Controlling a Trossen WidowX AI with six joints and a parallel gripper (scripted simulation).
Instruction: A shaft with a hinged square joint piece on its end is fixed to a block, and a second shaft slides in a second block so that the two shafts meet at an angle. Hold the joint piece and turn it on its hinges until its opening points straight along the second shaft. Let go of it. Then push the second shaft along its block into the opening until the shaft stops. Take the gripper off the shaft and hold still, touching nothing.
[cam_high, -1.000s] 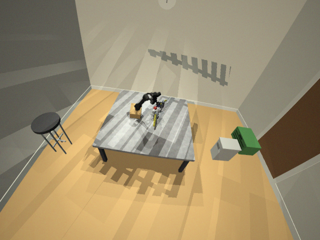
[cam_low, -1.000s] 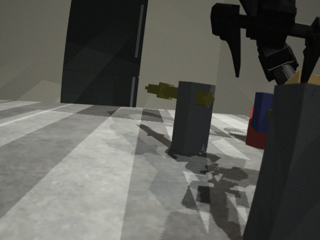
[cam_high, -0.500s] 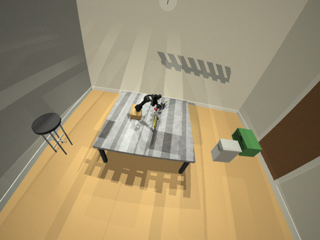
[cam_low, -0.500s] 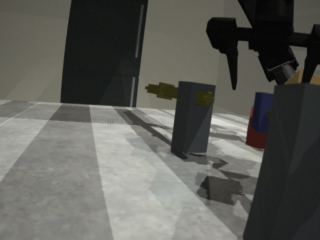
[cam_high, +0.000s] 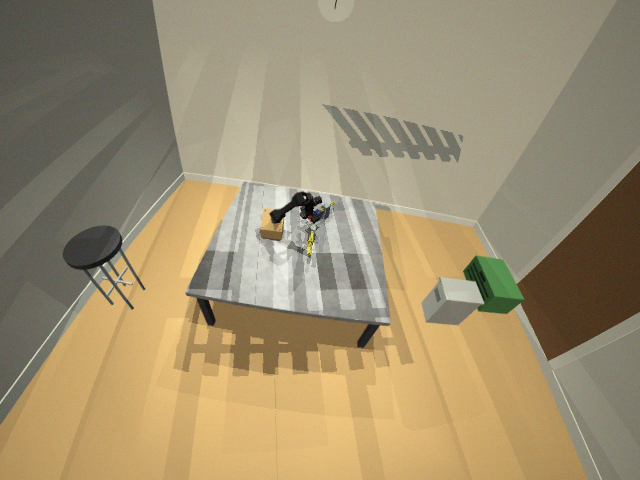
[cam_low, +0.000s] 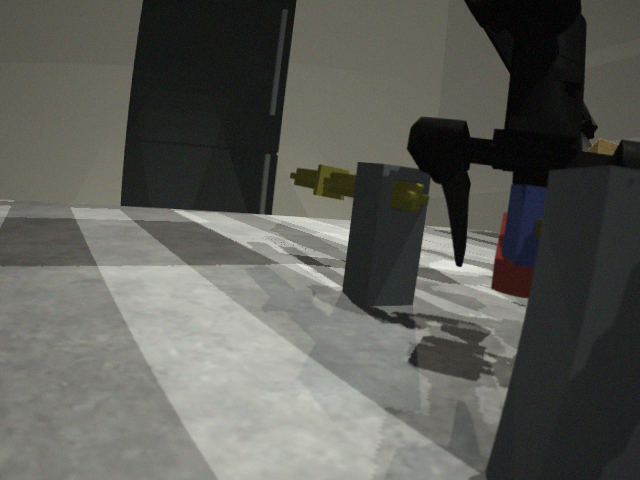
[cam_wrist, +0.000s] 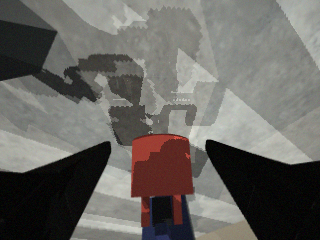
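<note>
The red square joint piece lies 1 cm ahead of my gripper tip and 2 cm above it.
</note>
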